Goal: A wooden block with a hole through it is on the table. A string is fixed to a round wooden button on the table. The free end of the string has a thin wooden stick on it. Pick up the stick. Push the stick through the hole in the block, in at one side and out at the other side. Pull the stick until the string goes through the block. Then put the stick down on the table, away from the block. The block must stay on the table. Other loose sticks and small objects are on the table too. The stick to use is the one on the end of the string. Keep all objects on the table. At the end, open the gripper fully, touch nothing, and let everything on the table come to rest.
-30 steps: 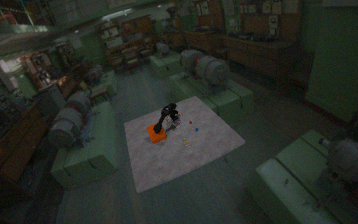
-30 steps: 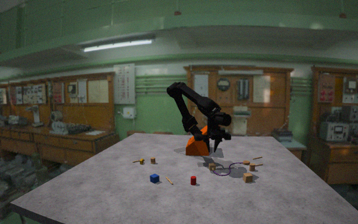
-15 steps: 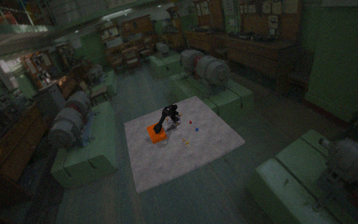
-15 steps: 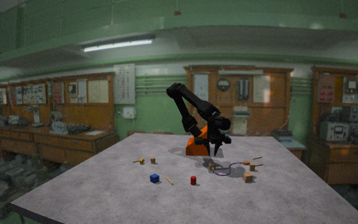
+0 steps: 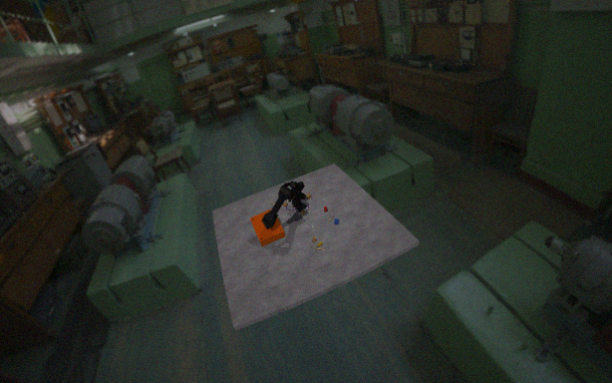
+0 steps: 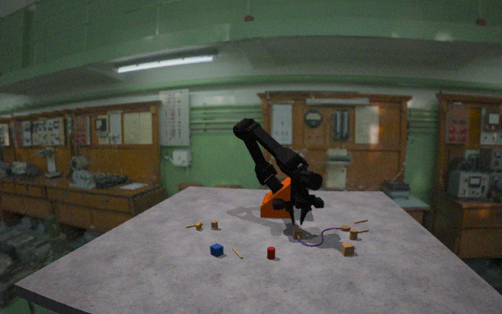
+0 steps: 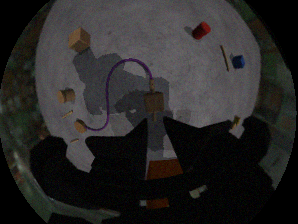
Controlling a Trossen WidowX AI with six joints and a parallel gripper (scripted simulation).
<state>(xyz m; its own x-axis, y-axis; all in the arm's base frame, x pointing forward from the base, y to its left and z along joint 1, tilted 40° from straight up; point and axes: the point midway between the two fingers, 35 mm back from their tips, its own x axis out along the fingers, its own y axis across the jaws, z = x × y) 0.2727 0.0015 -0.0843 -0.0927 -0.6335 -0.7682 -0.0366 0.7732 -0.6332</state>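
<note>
Right now the thin wooden stick is 40 mm ahead of my gripper tip and 30 mm below it. Also, from my gripper tip: blue cube (280 mm to the right, 160 mm ahead, 30 mm below); then red cylinder (180 mm ahead, 100 mm to the right, 30 mm below); then round wooden button (210 mm to the left, 40 mm below, 40 mm behind).
</note>
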